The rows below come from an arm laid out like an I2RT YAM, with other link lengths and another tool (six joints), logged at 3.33 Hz.
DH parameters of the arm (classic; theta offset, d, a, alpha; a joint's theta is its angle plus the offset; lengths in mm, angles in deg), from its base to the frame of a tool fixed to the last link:
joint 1: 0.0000 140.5 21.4 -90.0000
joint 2: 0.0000 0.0 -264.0 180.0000
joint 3: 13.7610 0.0 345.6 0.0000
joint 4: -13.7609 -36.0 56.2 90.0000
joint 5: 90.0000 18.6 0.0 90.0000
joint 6: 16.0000 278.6 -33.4 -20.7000
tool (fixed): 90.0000 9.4 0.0 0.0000
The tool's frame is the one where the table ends.
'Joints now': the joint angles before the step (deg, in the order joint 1, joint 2, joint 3, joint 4, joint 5, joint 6). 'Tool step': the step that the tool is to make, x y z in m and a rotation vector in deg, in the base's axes. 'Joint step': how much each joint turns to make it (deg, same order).
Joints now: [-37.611, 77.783, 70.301, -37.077, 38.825, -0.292]
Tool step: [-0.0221, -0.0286, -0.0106, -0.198, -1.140, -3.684]
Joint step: [-4.427, 0.721, -1.515, 3.317, -0.936, -0.129]
